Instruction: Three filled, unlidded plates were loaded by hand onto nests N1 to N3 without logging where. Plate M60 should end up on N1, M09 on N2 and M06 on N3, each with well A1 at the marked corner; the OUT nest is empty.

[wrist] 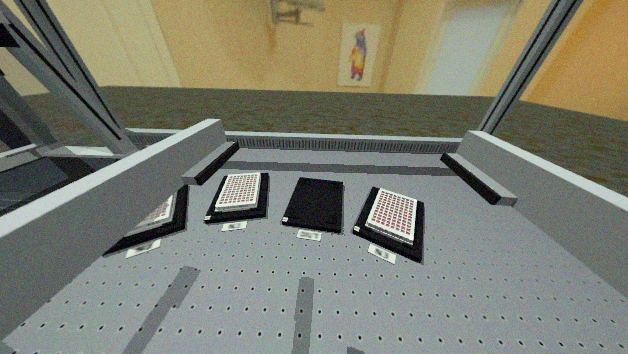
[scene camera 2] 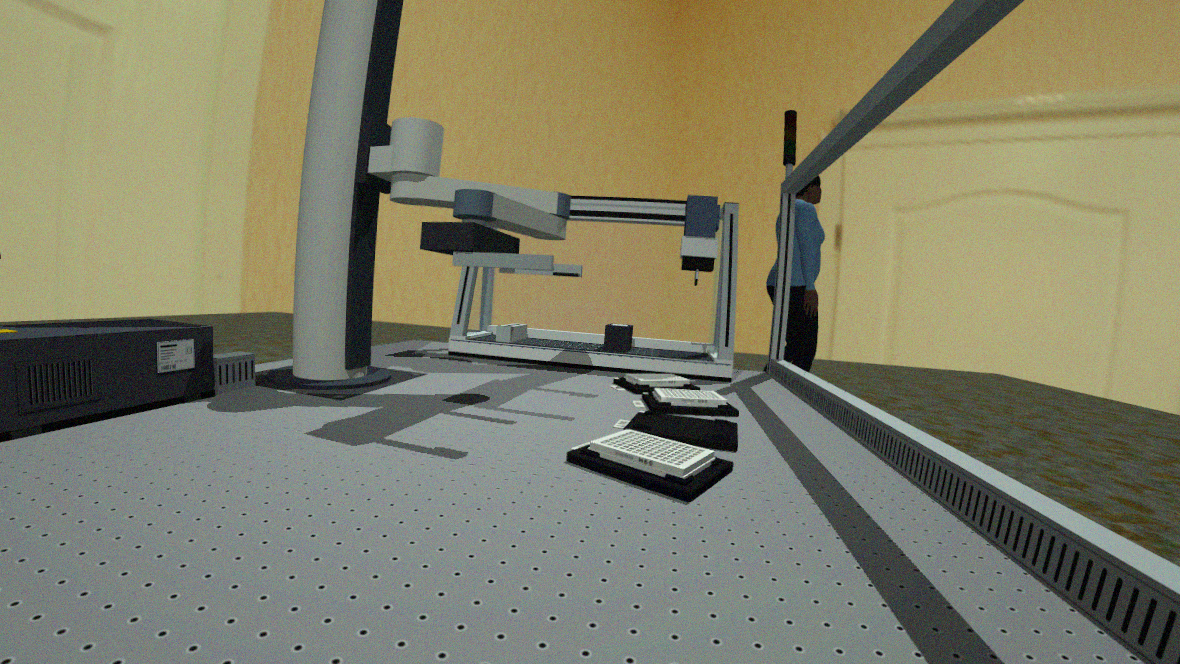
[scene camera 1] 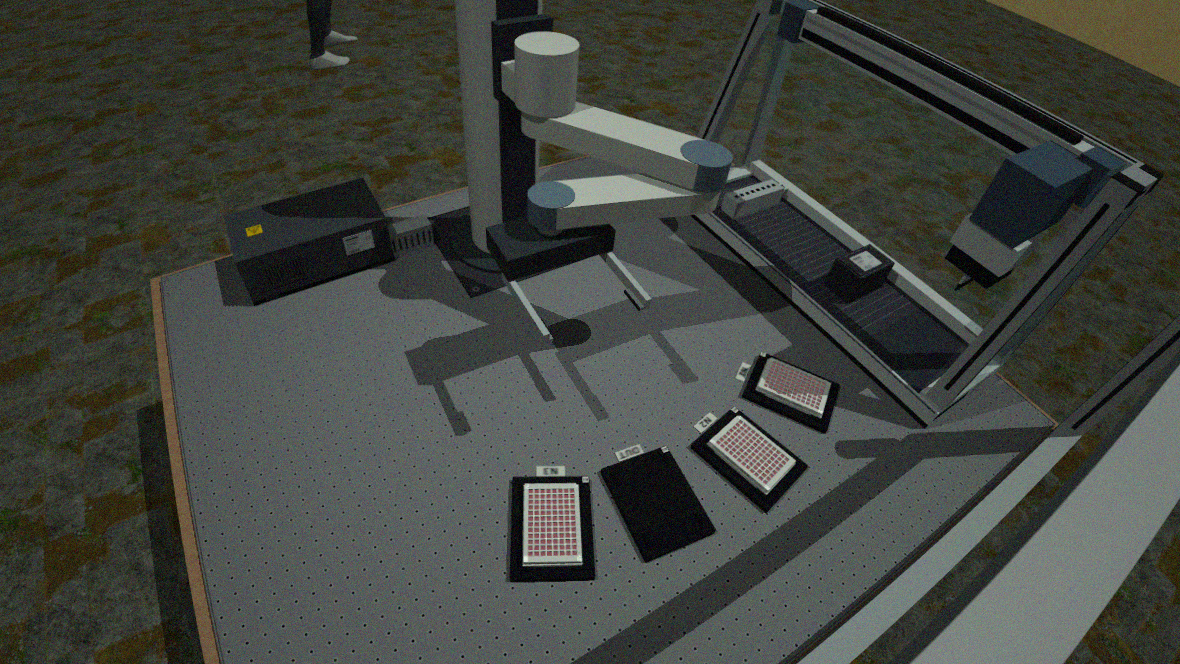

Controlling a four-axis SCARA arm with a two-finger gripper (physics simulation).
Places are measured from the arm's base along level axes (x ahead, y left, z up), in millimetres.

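Pixels of known places: gripper, fingertip midpoint: (wrist: pixel 338 139) (scene camera 2: pixel 568 267) (scene camera 1: pixel 599 321); arm's base, origin of the base link: (scene camera 2: pixel 330 382).
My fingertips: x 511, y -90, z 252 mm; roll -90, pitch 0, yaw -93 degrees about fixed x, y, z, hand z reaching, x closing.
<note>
For each thing: its top centre in the pictures, then the offset to it from my fingertips. "*": a spot on its surface instead. Level surfaces: height alone.
- white plate with red-filled wells, middle of its top: (scene camera 2: pixel 652 446) (scene camera 1: pixel 552 521) (wrist: pixel 393 209) dx +149, dy -155, dz -213 mm
- black nest N3, surface spot: (scene camera 1: pixel 518 528) * dx +130, dy -201, dz -227 mm
- similar plate, middle of its top: (scene camera 1: pixel 752 450) (scene camera 2: pixel 689 393) (wrist: pixel 240 187) dx +208, dy +194, dz -213 mm
- nest N2, surface spot: (scene camera 1: pixel 699 445) * dx +149, dy +130, dz -227 mm
- third plate, middle of its top: (scene camera 1: pixel 795 384) (scene camera 2: pixel 657 376) (wrist: pixel 148 204) dx +142, dy +364, dz -213 mm
- nest N1, middle of its top: (scene camera 1: pixel 793 387) (scene camera 2: pixel 656 380) (wrist: pixel 150 207) dx +142, dy +364, dz -221 mm
- OUT nest, middle of its top: (scene camera 2: pixel 684 422) (scene camera 1: pixel 657 497) (wrist: pixel 316 196) dx +194, dy +9, dz -221 mm
- hanging tool head, surface spot: (scene camera 1: pixel 1039 189) * dx +250, dy +555, dz +236 mm
- black box, surface spot: (scene camera 2: pixel 99 371) * dx -545, dy -335, dz -173 mm
- table, its level: dz -238 mm
A white plate with red-filled wells (scene camera 1: pixel 552 521) (scene camera 2: pixel 651 451) (wrist: pixel 392 214) sits on black nest N3 (scene camera 1: pixel 518 528). A similar plate (scene camera 1: pixel 755 450) (scene camera 2: pixel 689 398) (wrist: pixel 239 191) sits on nest N2 (scene camera 1: pixel 699 445). A third plate (scene camera 1: pixel 793 385) (scene camera 2: pixel 660 380) (wrist: pixel 161 212) sits on nest N1 (scene camera 1: pixel 783 408), partly hidden by a finger in the wrist view. The OUT nest (scene camera 1: pixel 657 503) (scene camera 2: pixel 684 430) (wrist: pixel 315 204) holds no plate. Plate codes are too small to read, and A1 corners cannot be told. My gripper (scene camera 1: pixel 595 320) (scene camera 2: pixel 567 266) (wrist: pixel 338 139) is open, raised above the table and back from the nests.
A gantry frame (scene camera 1: pixel 874 363) with a dark deck and hanging tool head (scene camera 1: pixel 1039 189) stands beyond N1. A black box (scene camera 1: pixel 309 239) (scene camera 2: pixel 99 371) stands beside the arm's column (scene camera 1: pixel 476 123) (scene camera 2: pixel 330 189). A slotted rail (scene camera 2: pixel 973 495) (wrist: pixel 345 143) borders the table (scene camera 1: pixel 330 495) beyond the nests.
</note>
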